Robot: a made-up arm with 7 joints. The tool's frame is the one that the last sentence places. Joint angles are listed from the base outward.
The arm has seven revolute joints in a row. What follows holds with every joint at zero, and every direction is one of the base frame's. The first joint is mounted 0.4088 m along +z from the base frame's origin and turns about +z. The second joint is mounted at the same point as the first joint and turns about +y. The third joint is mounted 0.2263 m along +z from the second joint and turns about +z. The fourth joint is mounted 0.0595 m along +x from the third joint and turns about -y. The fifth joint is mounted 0.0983 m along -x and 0.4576 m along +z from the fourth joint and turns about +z. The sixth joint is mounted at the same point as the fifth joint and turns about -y. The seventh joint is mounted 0.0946 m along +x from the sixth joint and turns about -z. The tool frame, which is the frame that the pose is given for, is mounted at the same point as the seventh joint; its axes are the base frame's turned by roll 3.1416, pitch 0 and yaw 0 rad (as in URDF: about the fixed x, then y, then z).
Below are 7 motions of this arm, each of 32 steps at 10 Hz.
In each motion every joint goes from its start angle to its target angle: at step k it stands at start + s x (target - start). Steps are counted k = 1, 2, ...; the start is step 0. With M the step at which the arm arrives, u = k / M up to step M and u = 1 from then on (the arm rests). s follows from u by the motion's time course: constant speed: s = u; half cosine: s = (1 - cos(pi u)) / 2; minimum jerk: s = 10 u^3 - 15 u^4 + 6 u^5.
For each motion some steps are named. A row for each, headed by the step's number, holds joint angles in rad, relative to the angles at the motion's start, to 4 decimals.
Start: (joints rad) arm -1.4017 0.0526 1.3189 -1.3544 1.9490 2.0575 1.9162
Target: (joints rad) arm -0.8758 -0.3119 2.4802 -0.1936 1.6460 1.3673 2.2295
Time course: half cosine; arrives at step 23
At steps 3, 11, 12, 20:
3: 0.0218 -0.0151 0.0481 0.0481 -0.0125 -0.0286 0.0130
11: 0.2450 -0.1698 0.5410 0.5408 -0.1412 -0.3215 0.1460
12: 0.2809 -0.1947 0.6203 0.6200 -0.1618 -0.3687 0.1673
20: 0.5041 -0.3494 1.1132 1.1127 -0.2905 -0.6616 0.3003

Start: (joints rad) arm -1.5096 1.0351 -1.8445 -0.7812 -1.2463 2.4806 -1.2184
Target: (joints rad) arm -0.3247 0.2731 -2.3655 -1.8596 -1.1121 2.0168 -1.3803
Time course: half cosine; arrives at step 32
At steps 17, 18, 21, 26, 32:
17: 0.6505 -0.4183 -0.2860 -0.5921 0.0737 -0.2546 -0.0889
18: 0.7080 -0.4553 -0.3113 -0.6444 0.0802 -0.2771 -0.0967
21: 0.8717 -0.5606 -0.3833 -0.7934 0.0987 -0.3412 -0.1191
26: 1.0851 -0.6978 -0.4771 -0.9875 0.1229 -0.4247 -0.1483
32: 1.1849 -0.7620 -0.5210 -1.0784 0.1342 -0.4638 -0.1619

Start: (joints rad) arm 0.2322 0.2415 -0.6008 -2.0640 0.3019 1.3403 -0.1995
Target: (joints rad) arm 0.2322 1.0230 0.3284 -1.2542 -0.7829 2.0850 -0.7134
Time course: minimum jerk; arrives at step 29
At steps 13, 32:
13: 0.0000 0.3155 0.3751 0.3269 -0.4379 0.3006 -0.2075
32: 0.0000 0.7815 0.9292 0.8098 -1.0848 0.7447 -0.5139

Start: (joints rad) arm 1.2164 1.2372 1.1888 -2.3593 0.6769 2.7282 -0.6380
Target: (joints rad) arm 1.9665 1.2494 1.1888 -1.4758 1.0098 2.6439 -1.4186
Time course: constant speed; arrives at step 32
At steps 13, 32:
13: 0.3047 0.0050 0.0000 0.3589 0.1352 -0.0342 -0.3171
32: 0.7501 0.0122 0.0000 0.8835 0.3329 -0.0843 -0.7806

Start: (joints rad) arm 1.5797 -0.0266 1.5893 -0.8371 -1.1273 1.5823 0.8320
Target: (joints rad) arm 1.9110 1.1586 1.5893 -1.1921 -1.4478 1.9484 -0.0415
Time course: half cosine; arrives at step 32
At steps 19, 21, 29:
19: 0.2137 0.7646 0.0000 -0.2290 -0.2068 0.2362 -0.5635
21: 0.2437 0.8719 0.0000 -0.2612 -0.2358 0.2693 -0.6426
29: 0.3242 1.1597 0.0000 -0.3474 -0.3136 0.3582 -0.8547

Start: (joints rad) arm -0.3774 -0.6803 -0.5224 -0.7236 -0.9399 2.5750 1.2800
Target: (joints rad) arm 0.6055 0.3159 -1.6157 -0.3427 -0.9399 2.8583 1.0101
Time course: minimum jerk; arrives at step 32
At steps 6, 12, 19, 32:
6: 0.0479 0.0486 -0.0533 0.0186 0.0000 0.0138 -0.0132
12: 0.2705 0.2742 -0.3009 0.1048 0.0000 0.0780 -0.0743
19: 0.6602 0.6692 -0.7344 0.2559 0.0000 0.1903 -0.1813
32: 0.9829 0.9962 -1.0933 0.3809 0.0000 0.2833 -0.2699

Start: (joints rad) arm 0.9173 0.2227 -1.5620 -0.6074 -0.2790 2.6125 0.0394
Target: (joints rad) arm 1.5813 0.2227 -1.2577 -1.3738 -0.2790 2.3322 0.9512
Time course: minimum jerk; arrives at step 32
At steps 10, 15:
10: 0.1195 0.0000 0.0548 -0.1380 0.0000 -0.0505 0.1641
15: 0.2932 0.0000 0.1344 -0.3384 0.0000 -0.1238 0.4026

